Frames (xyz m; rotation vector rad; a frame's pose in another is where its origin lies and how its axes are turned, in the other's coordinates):
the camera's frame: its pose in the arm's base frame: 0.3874 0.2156 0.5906 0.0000 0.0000 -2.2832
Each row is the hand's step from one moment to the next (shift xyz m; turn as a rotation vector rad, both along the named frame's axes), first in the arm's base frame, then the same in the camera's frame.
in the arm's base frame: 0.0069 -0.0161 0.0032 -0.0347 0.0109 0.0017
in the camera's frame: 0.0077 0.0157 0.0032 0.0144 -0.0334 0.0017
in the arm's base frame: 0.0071 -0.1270 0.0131 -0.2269 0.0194 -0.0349
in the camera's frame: 0.0915 0.0884 0.0131 0.1336 -0.1844 -0.0349
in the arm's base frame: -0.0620 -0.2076 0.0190 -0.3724 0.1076 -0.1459
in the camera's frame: 0.1976 0.0888 0.0190 0.1620 -0.3522 -0.1459
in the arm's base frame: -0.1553 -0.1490 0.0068 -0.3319 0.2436 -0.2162
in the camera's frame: 0.2143 -0.0201 0.0068 0.0326 -0.4104 -0.2162
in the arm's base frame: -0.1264 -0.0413 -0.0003 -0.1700 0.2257 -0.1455
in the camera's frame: 0.1139 -0.0687 -0.0003 -0.0597 -0.2762 -0.1455
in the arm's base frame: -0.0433 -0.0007 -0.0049 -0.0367 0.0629 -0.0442
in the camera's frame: 0.0288 -0.0323 -0.0049 -0.0236 -0.0689 -0.0442
